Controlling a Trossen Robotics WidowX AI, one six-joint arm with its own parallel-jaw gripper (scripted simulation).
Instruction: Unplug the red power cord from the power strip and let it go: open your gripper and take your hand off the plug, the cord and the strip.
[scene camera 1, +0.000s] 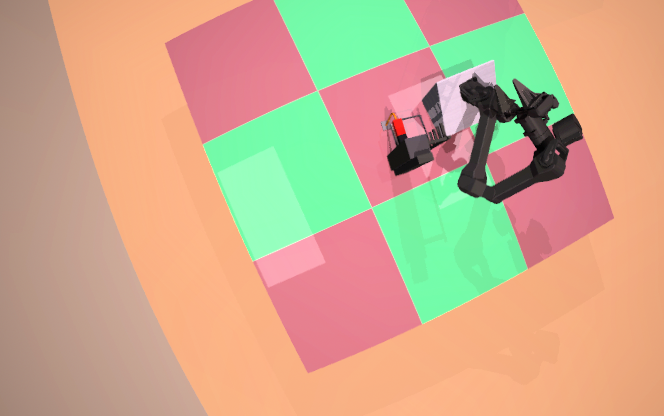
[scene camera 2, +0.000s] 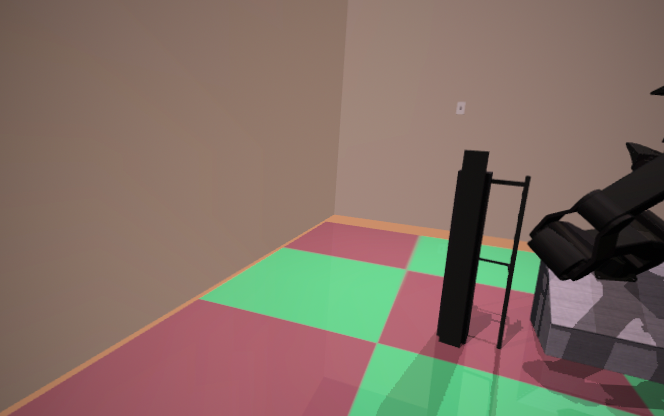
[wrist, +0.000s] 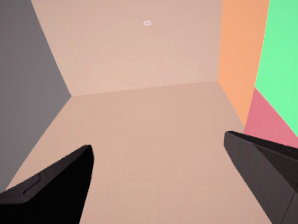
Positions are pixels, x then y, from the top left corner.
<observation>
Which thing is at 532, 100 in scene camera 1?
The gripper.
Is the gripper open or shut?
Open.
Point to the gripper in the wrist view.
160, 145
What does the gripper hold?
Nothing.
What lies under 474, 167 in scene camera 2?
A black upright column.
</observation>
